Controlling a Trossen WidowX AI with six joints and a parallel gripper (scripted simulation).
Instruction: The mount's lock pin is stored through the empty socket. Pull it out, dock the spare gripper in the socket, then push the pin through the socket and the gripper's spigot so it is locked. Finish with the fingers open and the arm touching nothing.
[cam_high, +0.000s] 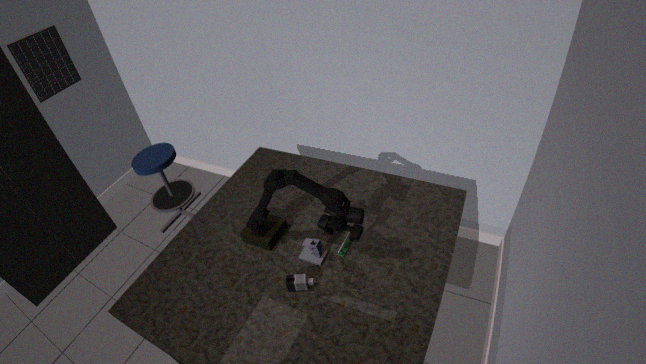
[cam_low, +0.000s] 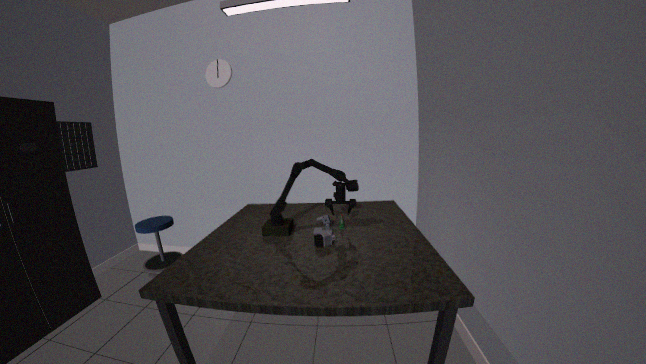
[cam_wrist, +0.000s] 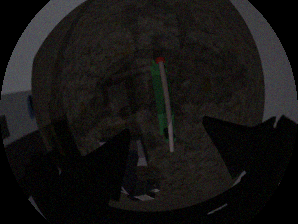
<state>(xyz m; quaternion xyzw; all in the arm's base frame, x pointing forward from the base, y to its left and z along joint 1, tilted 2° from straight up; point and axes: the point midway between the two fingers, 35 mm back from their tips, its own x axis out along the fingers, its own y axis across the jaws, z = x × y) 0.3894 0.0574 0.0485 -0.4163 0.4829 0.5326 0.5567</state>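
Right now the green bracket is 10 mm ahead of my gripper tip, 20 mm to the left of it and 50 mm below it. The rest, counted from my gripper tip: grey mount (100 mm behind, 80 mm to the right, 30 mm below); spare gripper (100 mm behind, 240 mm to the right, 50 mm below).
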